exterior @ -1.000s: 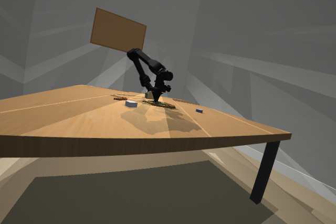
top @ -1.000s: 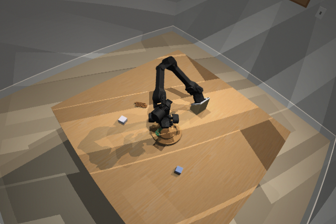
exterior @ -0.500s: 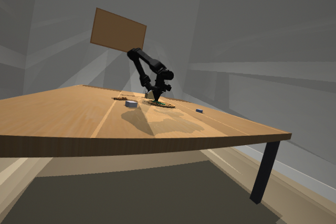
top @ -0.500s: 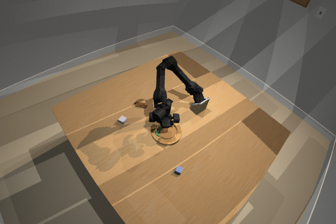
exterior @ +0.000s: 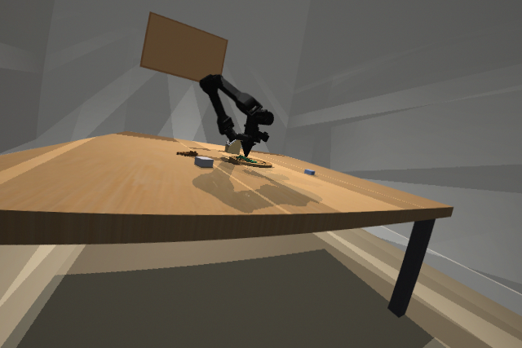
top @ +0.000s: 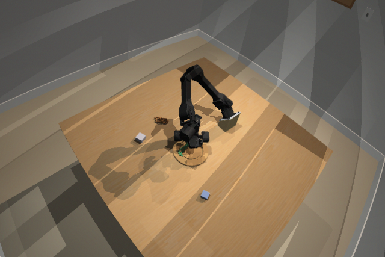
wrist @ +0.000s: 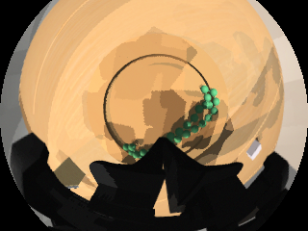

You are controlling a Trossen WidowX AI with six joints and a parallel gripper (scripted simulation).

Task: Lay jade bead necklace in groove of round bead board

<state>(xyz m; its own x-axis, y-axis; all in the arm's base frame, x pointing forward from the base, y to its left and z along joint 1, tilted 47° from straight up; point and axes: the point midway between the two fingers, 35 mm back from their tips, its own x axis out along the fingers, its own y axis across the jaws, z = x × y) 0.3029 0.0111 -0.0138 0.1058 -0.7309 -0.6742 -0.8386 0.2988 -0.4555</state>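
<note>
My gripper tip is now 20 mm to the right of the round wooden bead board, 10 mm short of it and 10 mm above it. From my gripper tip the other things lie so: blue block (280 mm to the left, 100 mm ahead, 10 mm below); pale grey block (210 mm ahead, 190 mm to the right, 10 mm below).
</note>
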